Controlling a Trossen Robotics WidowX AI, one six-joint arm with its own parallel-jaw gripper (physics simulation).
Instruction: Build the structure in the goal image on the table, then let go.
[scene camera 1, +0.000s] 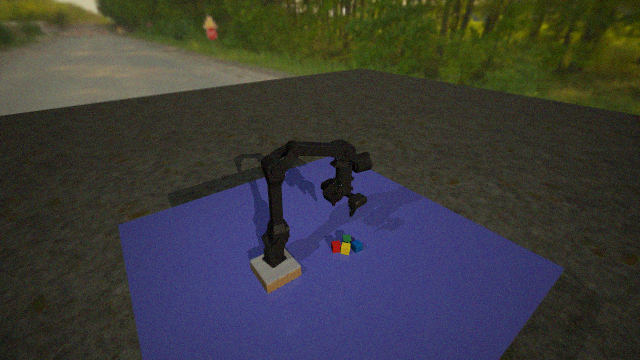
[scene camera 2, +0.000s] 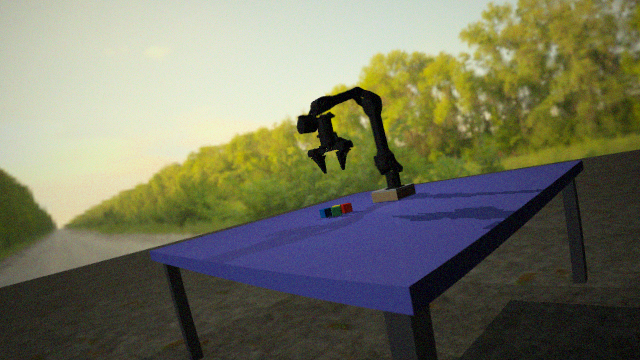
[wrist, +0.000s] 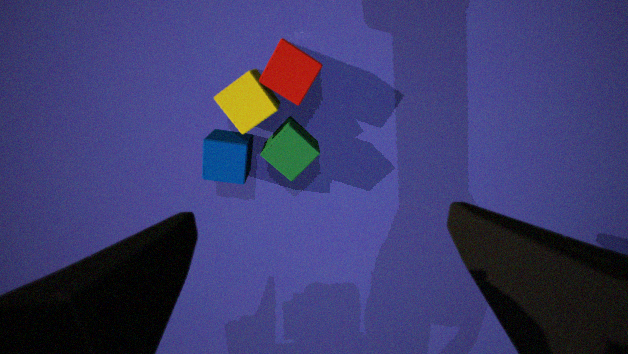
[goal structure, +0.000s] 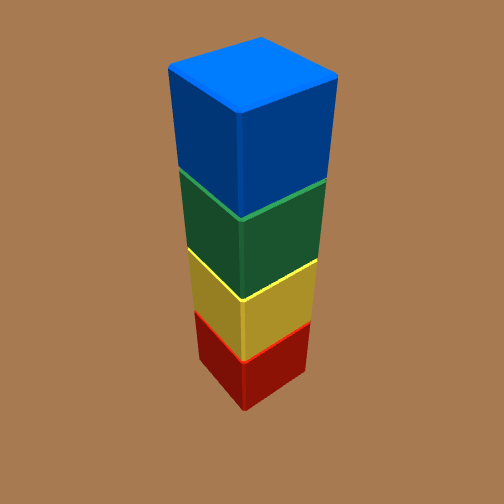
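A red cube (scene camera 1: 336, 246) (scene camera 2: 347, 208) (wrist: 291, 72), a yellow cube (scene camera 1: 345, 248) (wrist: 246, 102), a green cube (scene camera 1: 347, 238) (scene camera 2: 336, 211) (wrist: 290, 151) and a blue cube (scene camera 1: 357, 245) (scene camera 2: 325, 213) (wrist: 225, 159) sit in a loose cluster on the table. In the wrist view red and yellow are very close at a corner, blue is at the lower left and green at the lower right, with small gaps beside them. In scene camera 2 yellow is mostly hidden behind green. My gripper (scene camera 1: 343, 209) (scene camera 2: 334, 171) (wrist: 324, 219) is open and empty, pointing down, high above the table near the cluster.
The blue-purple table (scene camera 1: 400, 310) (scene camera 2: 300, 260) bears the arm's base block (scene camera 1: 284, 281) (scene camera 2: 385, 195), which stands to the side of the cubes nearest red. Shadows of the arm fall across the table top.
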